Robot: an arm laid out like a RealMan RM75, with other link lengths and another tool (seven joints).
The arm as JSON. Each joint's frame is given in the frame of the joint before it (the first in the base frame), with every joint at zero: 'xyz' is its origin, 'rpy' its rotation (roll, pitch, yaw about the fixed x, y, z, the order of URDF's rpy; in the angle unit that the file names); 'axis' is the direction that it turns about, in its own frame. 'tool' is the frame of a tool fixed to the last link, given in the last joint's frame.
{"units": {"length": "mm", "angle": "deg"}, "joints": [
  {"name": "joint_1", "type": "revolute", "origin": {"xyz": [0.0, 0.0, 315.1], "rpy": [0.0, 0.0, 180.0]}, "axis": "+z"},
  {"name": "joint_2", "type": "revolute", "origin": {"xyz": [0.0, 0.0, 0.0], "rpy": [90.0, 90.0, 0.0]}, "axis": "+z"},
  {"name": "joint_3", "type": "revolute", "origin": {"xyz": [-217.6, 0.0, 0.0], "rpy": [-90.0, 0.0, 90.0]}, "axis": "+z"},
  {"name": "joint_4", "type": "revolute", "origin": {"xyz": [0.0, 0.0, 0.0], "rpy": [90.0, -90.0, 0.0]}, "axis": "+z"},
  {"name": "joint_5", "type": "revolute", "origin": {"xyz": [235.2, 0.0, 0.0], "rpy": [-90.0, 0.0, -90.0]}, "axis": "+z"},
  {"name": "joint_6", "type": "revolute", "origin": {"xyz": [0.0, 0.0, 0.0], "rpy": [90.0, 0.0, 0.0]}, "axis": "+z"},
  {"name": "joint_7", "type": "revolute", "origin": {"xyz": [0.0, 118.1, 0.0], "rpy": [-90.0, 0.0, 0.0]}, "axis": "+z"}
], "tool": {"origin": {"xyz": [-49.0, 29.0, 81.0], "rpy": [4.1, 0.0, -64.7]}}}
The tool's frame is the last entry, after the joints.
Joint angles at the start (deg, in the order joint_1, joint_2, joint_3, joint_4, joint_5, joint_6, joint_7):
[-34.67 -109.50 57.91 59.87 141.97 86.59 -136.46]
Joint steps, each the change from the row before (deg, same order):
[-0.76 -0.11 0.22 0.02 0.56 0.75 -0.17]
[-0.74 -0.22 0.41 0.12 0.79 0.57 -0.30]
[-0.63 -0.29 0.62 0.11 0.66 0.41 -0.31]
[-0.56 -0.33 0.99 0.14 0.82 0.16 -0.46]
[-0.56 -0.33 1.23 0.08 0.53 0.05 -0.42]
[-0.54 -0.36 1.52 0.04 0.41 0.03 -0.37]
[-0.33 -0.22 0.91 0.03 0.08 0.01 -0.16]
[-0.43 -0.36 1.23 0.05 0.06 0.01 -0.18]
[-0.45 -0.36 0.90 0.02 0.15 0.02 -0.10]
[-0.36 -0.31 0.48 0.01 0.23 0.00 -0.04]
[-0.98 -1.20 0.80 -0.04 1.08 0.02 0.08]
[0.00 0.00 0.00 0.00 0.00 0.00 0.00]
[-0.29 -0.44 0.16 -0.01 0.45 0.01 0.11]
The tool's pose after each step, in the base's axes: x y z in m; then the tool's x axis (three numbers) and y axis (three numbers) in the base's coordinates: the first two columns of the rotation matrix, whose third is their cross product. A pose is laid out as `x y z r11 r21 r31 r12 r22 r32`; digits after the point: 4 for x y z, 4 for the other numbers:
-0.2468 0.4524 0.1371 0.4046 -0.8249 -0.3947 -0.8706 -0.4796 0.1100
-0.2425 0.4529 0.1340 0.3954 -0.8331 -0.3869 -0.8718 -0.4729 0.1274
-0.2382 0.4531 0.1297 0.3860 -0.8414 -0.3782 -0.8732 -0.4655 0.1445
-0.2346 0.4532 0.1247 0.3743 -0.8495 -0.3719 -0.8733 -0.4577 0.1667
-0.2300 0.4534 0.1186 0.3605 -0.8592 -0.3630 -0.8749 -0.4464 0.1877
-0.2251 0.4529 0.1111 0.3443 -0.8709 -0.3506 -0.8770 -0.4317 0.2111
-0.2214 0.4526 0.1064 0.3339 -0.8784 -0.3419 -0.8793 -0.4209 0.2227
-0.2162 0.4520 0.0996 0.3196 -0.8887 -0.3288 -0.8828 -0.4053 0.2374
-0.2115 0.4516 0.0939 0.3068 -0.8971 -0.3179 -0.8859 -0.3912 0.2491
-0.2081 0.4515 0.0902 0.2977 -0.9024 -0.3114 -0.8880 -0.3815 0.2566
-0.1998 0.4506 0.0793 0.2755 -0.9154 -0.2935 -0.8927 -0.3569 0.2753
-0.1998 0.4506 0.0793 0.2755 -0.9154 -0.2935 -0.8927 -0.3569 0.2753
-0.1974 0.4502 0.0758 0.2680 -0.9194 -0.2878 -0.8940 -0.3487 0.2814

